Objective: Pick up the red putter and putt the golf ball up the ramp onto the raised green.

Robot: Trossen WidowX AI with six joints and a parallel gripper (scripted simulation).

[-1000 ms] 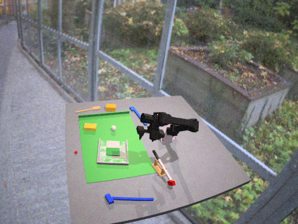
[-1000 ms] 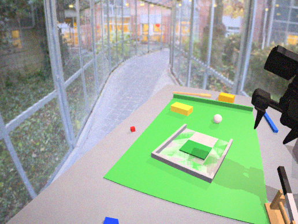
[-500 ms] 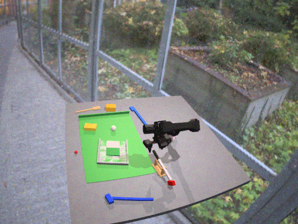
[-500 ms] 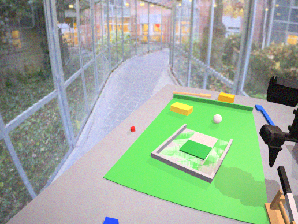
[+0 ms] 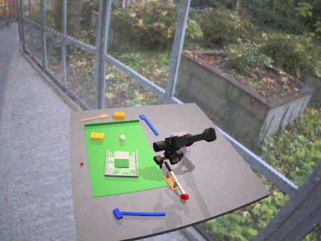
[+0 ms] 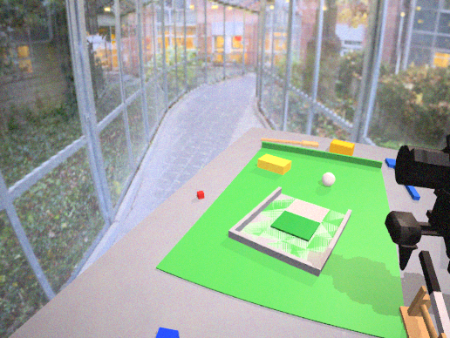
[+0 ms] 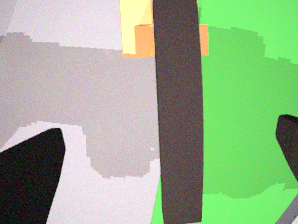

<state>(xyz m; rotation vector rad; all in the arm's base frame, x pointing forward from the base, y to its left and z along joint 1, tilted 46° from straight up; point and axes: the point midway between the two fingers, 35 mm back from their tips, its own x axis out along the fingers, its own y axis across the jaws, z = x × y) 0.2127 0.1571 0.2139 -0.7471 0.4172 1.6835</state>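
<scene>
The wooden stand is 80 mm to the left of my gripper tip, 50 mm below it and 20 mm behind it. Also, from my gripper tip: blue putter: 290 mm to the left, 240 mm ahead, 70 mm below; white golf ball: 390 mm to the right, 240 mm ahead, 60 mm below; red putter: 120 mm to the left, 30 mm behind, 20 mm below.
</scene>
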